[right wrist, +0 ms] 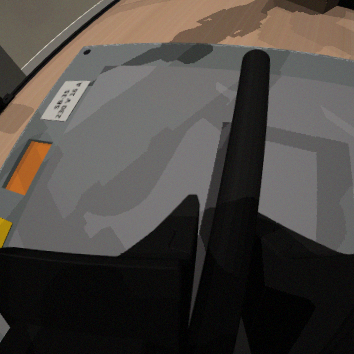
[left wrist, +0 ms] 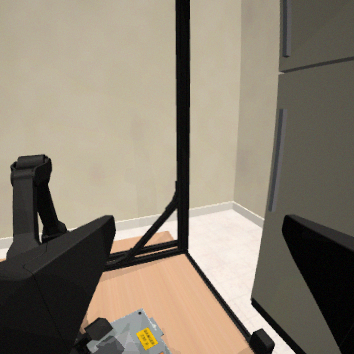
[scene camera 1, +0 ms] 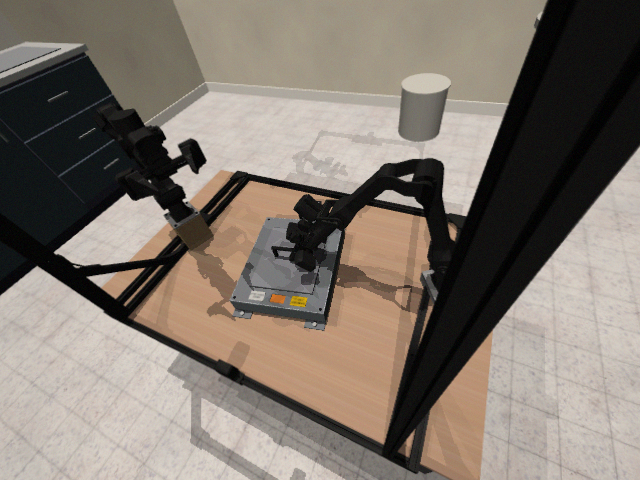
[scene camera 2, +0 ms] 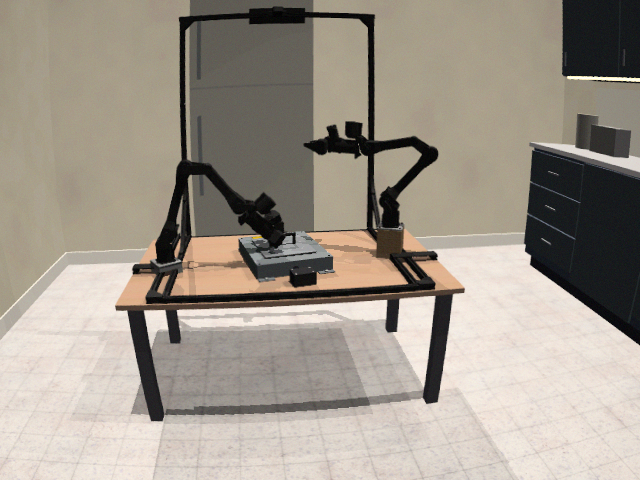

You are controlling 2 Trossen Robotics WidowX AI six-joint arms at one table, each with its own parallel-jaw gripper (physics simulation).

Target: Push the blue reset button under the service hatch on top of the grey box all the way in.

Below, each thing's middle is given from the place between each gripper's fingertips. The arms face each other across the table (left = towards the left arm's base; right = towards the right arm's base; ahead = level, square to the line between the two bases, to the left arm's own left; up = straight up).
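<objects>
From my right hand, I find the service hatch (scene camera 1: 274, 270) 1 cm ahead and 1 cm above.
Counted from my left hand, the service hatch is 13 cm to the right of it and 12 cm ahead of it, and it sits 37 cm below that hand.
</objects>
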